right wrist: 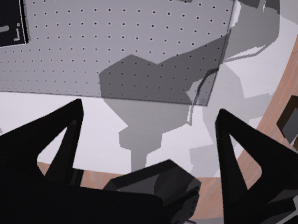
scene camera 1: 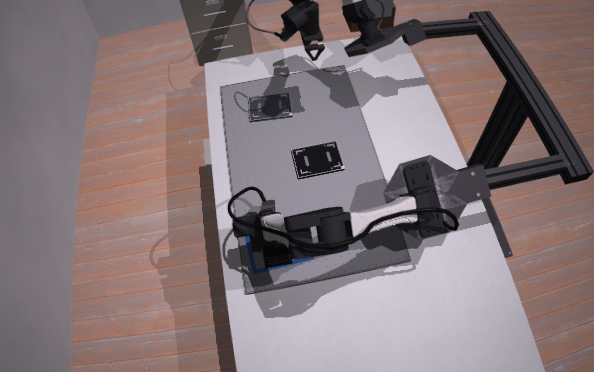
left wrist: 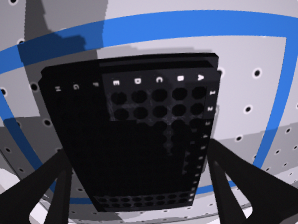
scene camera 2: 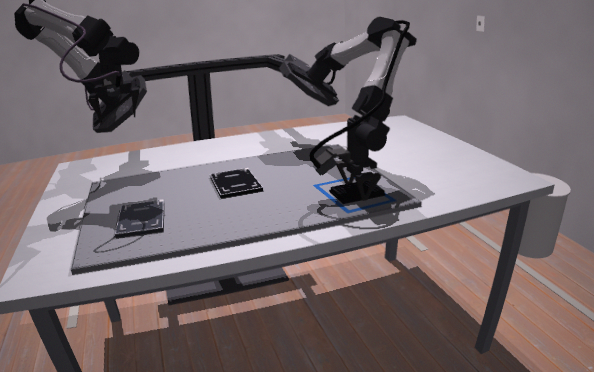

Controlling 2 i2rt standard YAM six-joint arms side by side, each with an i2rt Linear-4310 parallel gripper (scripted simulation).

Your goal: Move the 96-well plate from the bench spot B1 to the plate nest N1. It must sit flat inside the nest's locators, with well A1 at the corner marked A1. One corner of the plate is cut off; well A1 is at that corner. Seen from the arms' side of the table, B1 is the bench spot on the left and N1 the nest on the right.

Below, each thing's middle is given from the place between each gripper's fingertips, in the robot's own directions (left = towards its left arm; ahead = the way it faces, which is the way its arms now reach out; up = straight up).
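Black 96-well plate (left wrist: 150,165) right at my left hand. Nest N1 (scene camera 2: 153,213): 3 cm behind my left hand, 57 cm to the right.
Black 96-well plate: 20 cm ahead of my right hand, 62 cm to the left, 23 cm below. Nest N1: my right hand 17 cm short of it, 4 cm to the right of it, 23 cm above it.
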